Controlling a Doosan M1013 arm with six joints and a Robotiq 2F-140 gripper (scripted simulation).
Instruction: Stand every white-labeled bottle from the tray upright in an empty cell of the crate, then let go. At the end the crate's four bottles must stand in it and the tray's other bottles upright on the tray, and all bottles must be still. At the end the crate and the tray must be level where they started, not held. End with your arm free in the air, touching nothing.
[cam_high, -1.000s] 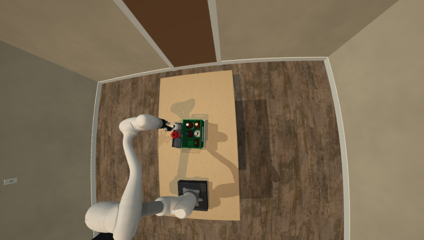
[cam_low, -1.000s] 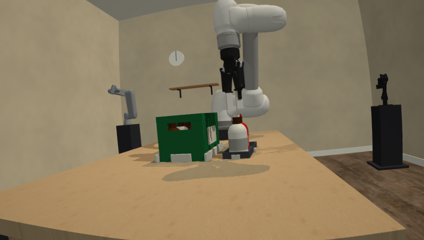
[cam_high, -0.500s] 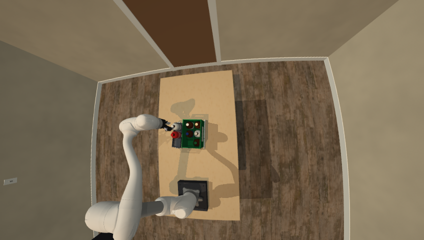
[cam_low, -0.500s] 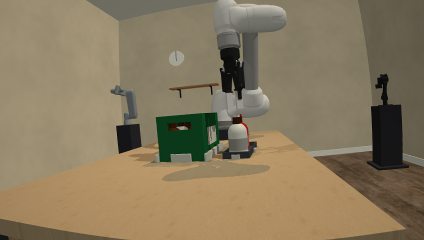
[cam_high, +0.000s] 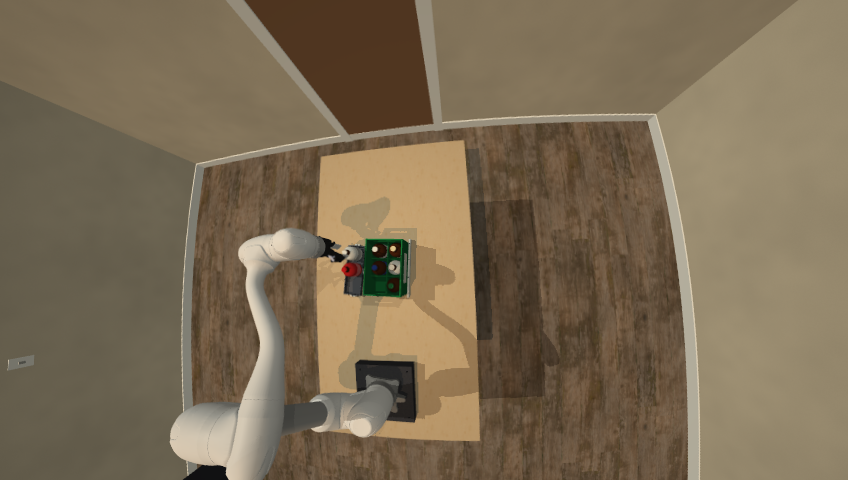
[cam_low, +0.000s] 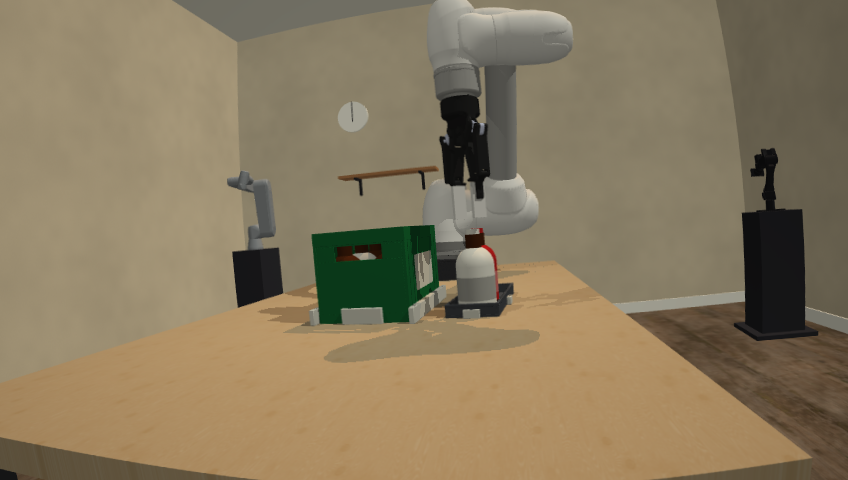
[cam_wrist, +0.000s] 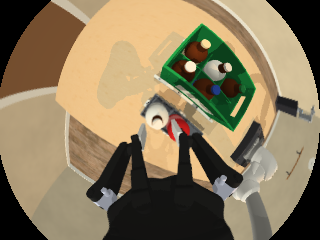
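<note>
My hand is 130 mm above the white-labeled bottle. Round my hand: dark tray: 200 mm below, 90 mm behind; then green crate: 210 mm to the right, 130 mm below, 60 mm behind; then red-labeled bottle: 130 mm below, 90 mm behind.
</note>
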